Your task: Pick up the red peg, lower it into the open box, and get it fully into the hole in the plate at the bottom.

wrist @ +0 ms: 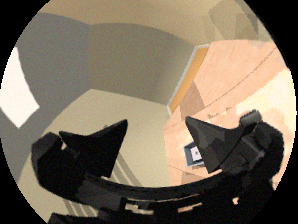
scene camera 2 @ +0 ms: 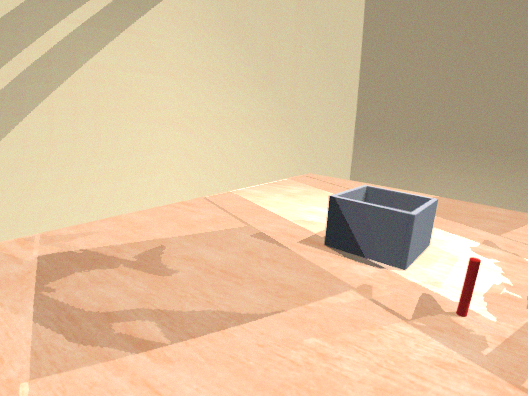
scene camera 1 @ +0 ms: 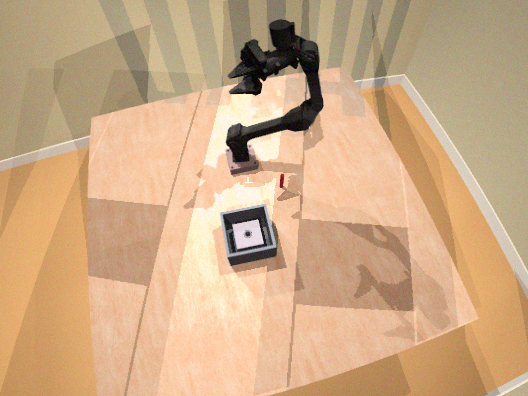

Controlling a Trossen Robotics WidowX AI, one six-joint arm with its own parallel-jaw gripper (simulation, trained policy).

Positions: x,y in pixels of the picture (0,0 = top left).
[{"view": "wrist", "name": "my gripper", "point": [156,120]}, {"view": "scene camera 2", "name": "dark grey box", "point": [392,227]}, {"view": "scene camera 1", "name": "my gripper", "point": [228,85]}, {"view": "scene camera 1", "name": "dark grey box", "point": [258,212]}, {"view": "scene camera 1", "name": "light plate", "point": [248,236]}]
